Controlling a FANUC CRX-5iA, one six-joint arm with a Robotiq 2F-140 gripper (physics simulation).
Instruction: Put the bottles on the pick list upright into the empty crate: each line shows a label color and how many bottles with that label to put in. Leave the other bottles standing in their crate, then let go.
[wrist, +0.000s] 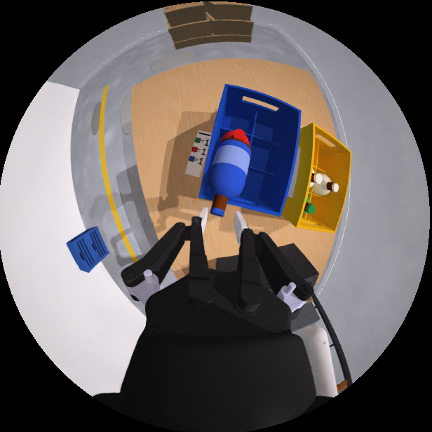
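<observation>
The pick list shows green 1, red 1, blue 1. A large blue bottle with a pale blue band is at the left of the blue crate. It appears to lie on its side, with its brown neck and blue cap over the near rim. A red thing shows at its far end, mostly hidden. In the yellow crate are white-capped bottles and a green-capped one. My gripper is partly open and holds nothing. Its fingertips appear on either side of the blue cap; their height relative to it is unclear.
The blue crate has dividers and stands on the wooden table. The yellow crate stands close on its right. A dark block is behind the right finger linkage. A blue box is at the left and brown boxes are at the far side.
</observation>
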